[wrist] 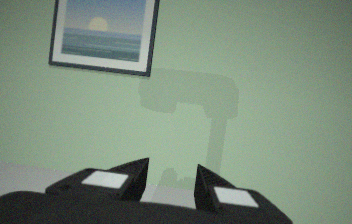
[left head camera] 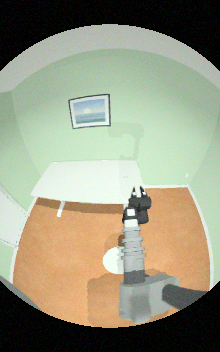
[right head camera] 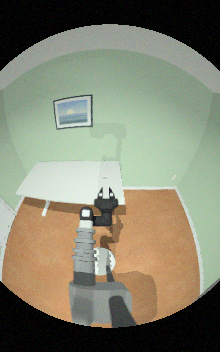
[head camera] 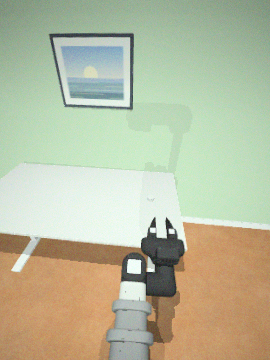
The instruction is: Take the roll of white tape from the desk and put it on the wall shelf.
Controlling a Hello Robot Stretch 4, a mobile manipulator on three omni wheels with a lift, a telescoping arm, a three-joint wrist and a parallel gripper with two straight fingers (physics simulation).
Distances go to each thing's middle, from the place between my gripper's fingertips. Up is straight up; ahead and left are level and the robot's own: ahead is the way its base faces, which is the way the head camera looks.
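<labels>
As for my hand, it's a long way short of the framed picture (head camera: 95,70), well below it and far to the right of it.
</labels>
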